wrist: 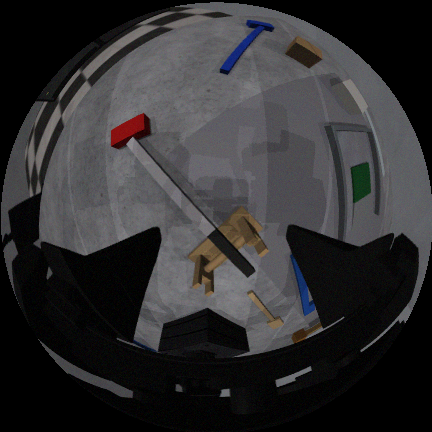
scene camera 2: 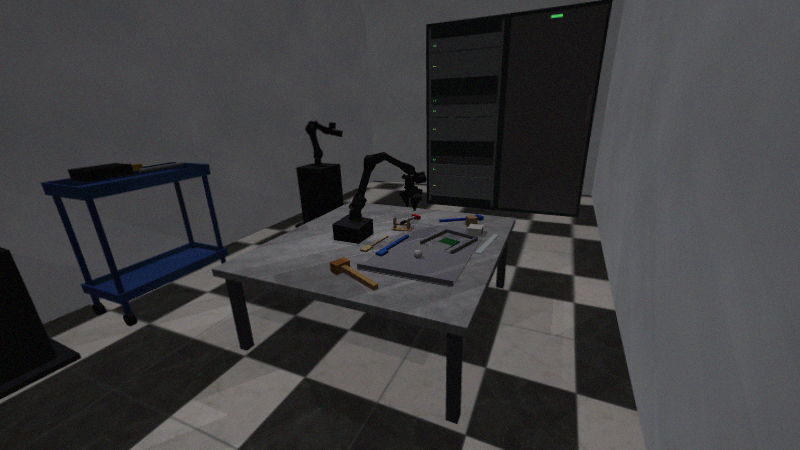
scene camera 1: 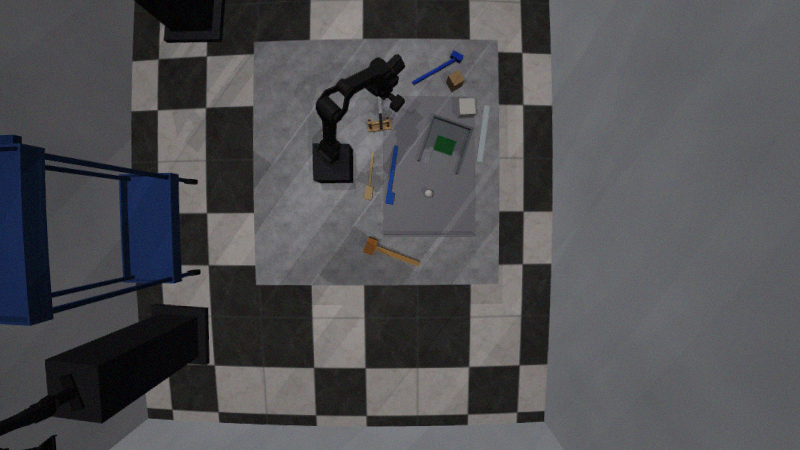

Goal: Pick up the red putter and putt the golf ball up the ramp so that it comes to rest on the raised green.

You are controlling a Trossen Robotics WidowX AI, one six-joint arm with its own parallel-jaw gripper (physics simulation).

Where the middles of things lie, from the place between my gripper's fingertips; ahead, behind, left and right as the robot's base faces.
I see the wooden stand [wrist: 240,227] 80 mm below my hand, 70 mm to the right of it and 40 mm behind it. The rest, counted from my hand: white cube [wrist: 353,101] 410 mm ahead, 100 mm below, 40 mm to the left; tan block [wrist: 299,49] 340 mm ahead, 170 mm to the left, 90 mm below.
